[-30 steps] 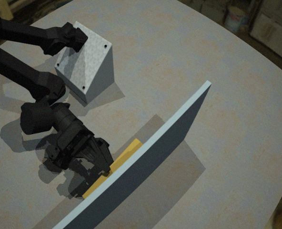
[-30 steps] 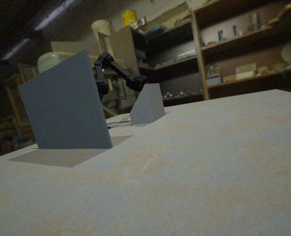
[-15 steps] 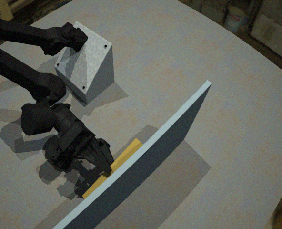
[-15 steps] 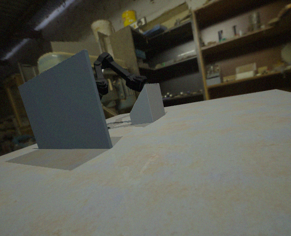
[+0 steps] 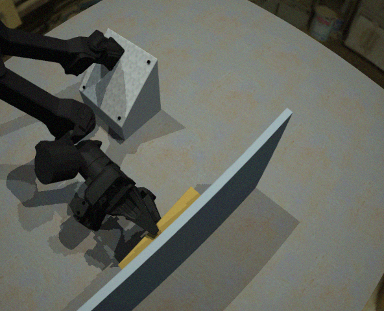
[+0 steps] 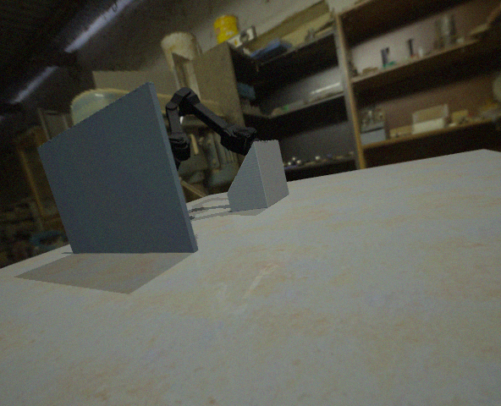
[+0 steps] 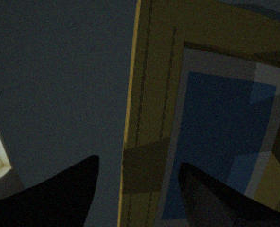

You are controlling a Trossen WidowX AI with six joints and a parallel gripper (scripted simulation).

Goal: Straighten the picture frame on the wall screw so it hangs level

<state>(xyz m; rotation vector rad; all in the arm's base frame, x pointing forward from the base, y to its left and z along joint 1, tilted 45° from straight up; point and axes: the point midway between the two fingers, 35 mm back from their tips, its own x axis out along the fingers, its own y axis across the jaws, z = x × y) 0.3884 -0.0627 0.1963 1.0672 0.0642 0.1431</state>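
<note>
Right now the picture frame is 10 mm ahead of my gripper tip, 20 mm to the left of it and 50 mm below it. Also, from my gripper tip: panel: 20 mm ahead, 20 mm to the left, 50 mm below.
</note>
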